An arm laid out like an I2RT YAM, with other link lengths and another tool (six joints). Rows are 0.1 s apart.
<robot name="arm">
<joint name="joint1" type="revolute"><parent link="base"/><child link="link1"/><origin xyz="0 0 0.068" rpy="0 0 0"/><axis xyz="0 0 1"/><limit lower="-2.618" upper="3.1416"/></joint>
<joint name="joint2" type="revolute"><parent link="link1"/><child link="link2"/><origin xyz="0.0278 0.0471 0.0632" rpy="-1.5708 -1.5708 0"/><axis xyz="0 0 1"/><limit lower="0" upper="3.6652"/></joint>
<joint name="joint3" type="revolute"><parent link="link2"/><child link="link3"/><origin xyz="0 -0.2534 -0.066" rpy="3.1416 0 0"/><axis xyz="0 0 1"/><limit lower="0" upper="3.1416"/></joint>
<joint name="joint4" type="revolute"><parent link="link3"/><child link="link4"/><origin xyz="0.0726 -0.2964 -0.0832" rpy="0 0 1.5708"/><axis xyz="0 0 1"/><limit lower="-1.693" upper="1.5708"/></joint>
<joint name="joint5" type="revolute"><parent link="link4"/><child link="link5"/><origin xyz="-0.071 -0.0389 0.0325" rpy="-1.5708 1.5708 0"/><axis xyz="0 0 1"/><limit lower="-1.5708" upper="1.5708"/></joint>
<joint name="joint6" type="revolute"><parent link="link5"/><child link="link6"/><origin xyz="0 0.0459 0.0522" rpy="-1.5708 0 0"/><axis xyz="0 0 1"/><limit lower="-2.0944" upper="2.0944"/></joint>
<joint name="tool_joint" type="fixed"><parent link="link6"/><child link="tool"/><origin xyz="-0.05 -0.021 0.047" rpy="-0.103 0 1.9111"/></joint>
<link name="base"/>
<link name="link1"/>
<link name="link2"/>
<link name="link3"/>
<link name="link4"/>
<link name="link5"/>
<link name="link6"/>
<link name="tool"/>
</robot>
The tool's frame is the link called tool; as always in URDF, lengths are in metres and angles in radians.
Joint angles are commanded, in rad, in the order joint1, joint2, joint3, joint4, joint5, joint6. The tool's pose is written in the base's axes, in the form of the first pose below.
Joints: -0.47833 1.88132 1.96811 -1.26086 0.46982 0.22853
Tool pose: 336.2 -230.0 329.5 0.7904 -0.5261 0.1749 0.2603
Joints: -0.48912 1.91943 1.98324 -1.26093 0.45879 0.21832
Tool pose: 341.7 -237.4 319.0 0.7952 -0.5243 0.1618 0.2583
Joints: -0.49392 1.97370 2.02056 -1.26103 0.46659 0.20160
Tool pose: 350.9 -245.7 310.0 0.7990 -0.5181 0.1515 0.2648
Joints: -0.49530 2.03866 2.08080 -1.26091 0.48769 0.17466
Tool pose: 362.9 -255.1 304.0 0.8024 -0.5076 0.1463 0.2777
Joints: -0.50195 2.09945 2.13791 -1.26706 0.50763 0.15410
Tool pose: 371.5 -265.2 297.7 0.8036 -0.5011 0.1383 0.2898
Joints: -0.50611 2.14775 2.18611 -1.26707 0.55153 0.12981
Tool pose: 377.7 -274.3 295.6 0.8007 -0.4931 0.1337 0.3128
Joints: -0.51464 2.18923 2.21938 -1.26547 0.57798 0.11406
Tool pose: 381.7 -283.1 289.9 0.7984 -0.4895 0.1265 0.3272
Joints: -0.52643 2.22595 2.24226 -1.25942 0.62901 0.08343
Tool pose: 383.1 -294.0 285.6 0.7941 -0.4806 0.1147 0.3541
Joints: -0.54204 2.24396 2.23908 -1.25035 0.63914 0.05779
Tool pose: 381.7 -303.1 278.2 0.7960 -0.4746 0.1022 0.3616
